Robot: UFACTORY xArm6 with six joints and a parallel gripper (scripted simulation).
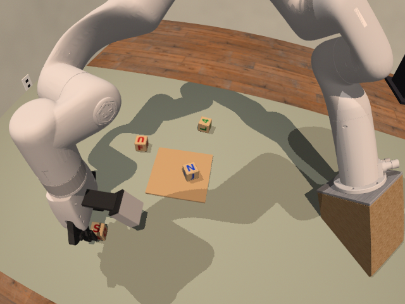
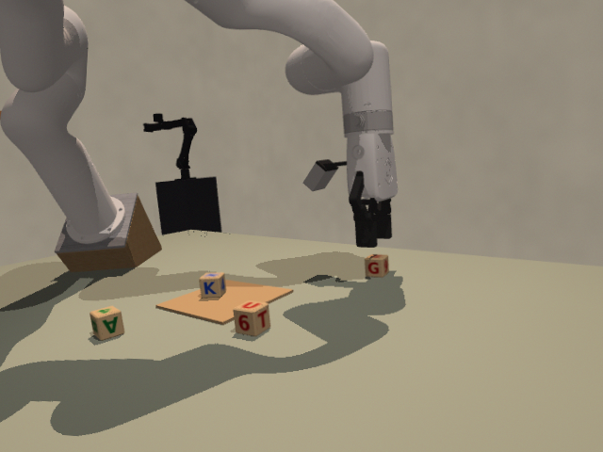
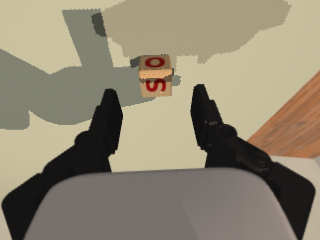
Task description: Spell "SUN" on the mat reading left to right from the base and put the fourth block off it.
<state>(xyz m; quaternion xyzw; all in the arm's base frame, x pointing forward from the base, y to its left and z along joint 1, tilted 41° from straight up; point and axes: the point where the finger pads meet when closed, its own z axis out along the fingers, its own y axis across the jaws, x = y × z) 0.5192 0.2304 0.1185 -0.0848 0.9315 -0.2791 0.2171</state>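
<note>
The S block lies 5 cm below my hand. Round my hand: U block: 4 cm behind, 26 cm to the right, 5 cm below; tan mat: 15 cm behind, 18 cm to the right, 7 cm below; N block: 18 cm behind, 18 cm to the right, 5 cm below.
</note>
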